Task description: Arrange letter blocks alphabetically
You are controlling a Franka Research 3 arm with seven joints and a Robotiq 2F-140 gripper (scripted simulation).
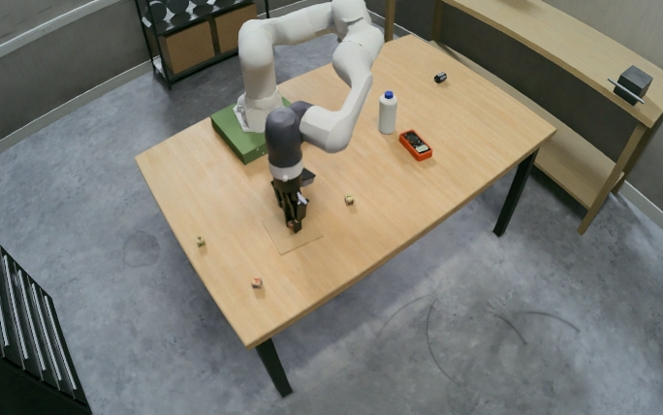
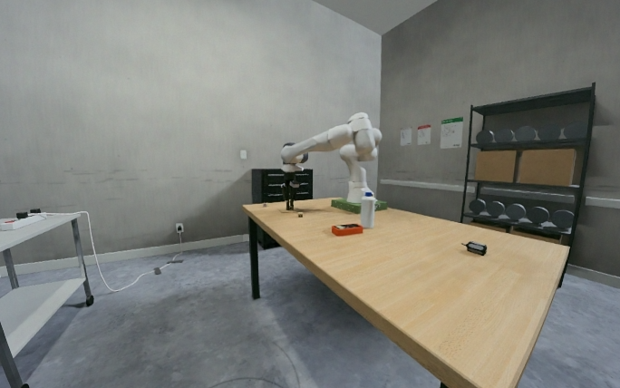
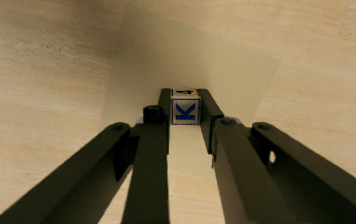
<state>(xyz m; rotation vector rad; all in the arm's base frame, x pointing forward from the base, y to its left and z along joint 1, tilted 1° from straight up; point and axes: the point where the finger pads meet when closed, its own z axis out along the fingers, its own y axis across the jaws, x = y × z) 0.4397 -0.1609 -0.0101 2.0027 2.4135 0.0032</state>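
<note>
Right now the tan mat is 10 mm to the right of my hand and 40 mm below it. Also, from my hand: white bottle 180 mm behind, 520 mm to the left, 40 mm above; block 20 mm ahead, 190 mm to the left, 20 mm below; orange meter 40 mm behind, 530 mm to the left, 20 mm below.
</note>
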